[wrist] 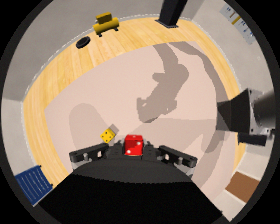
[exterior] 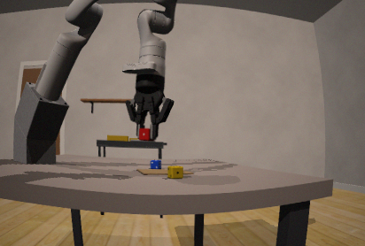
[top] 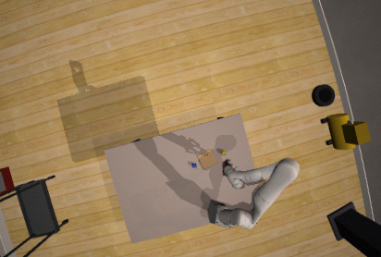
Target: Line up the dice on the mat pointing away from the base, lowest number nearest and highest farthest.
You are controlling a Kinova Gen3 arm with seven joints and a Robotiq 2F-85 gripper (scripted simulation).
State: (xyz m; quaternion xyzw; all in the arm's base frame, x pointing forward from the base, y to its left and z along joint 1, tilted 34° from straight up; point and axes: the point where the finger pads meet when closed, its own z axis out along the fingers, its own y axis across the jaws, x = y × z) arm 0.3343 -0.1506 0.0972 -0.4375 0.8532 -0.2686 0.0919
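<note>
The tan mat is 11 cm to the left of my hand, 11 cm below it and 7 cm ahead of it. Also, from my hand: yellow die: 10 cm below, 6 cm ahead, 4 cm to the right; red die: 1 cm below; blue die: 24 cm to the left, 10 cm below, 7 cm ahead.
</note>
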